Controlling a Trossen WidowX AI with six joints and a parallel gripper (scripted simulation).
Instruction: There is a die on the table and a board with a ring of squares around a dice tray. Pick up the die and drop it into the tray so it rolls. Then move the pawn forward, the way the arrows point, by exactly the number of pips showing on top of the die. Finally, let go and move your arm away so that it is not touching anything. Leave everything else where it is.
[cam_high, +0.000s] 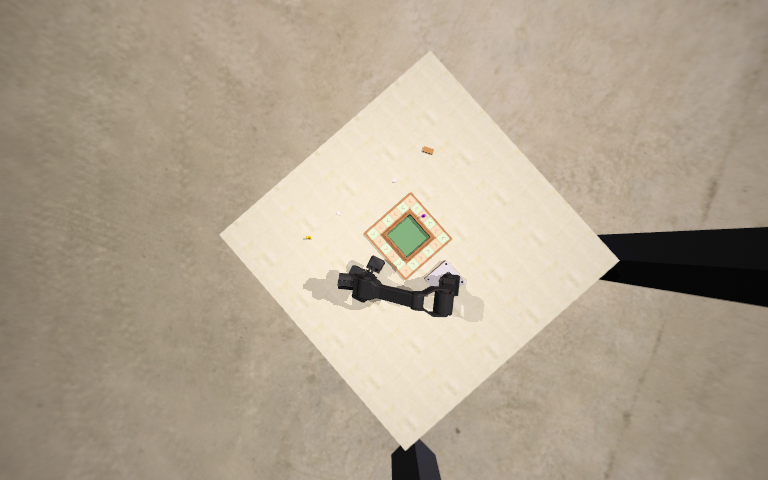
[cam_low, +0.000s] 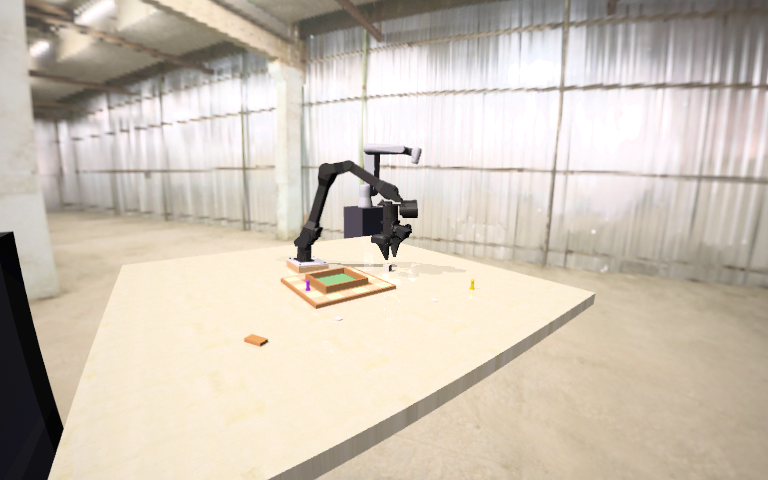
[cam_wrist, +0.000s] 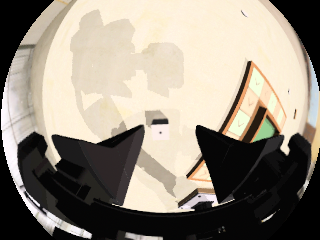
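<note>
Right now the white die is 20 mm behind my gripper tip and 40 mm below it. From my gripper tip the other things lie so: green tray 250 mm to the right, 50 mm below; then yellow pawn 320 mm ahead, 80 mm to the left, 40 mm below; then purple pawn 10 mm ahead, 360 mm to the right, 30 mm below.
</note>
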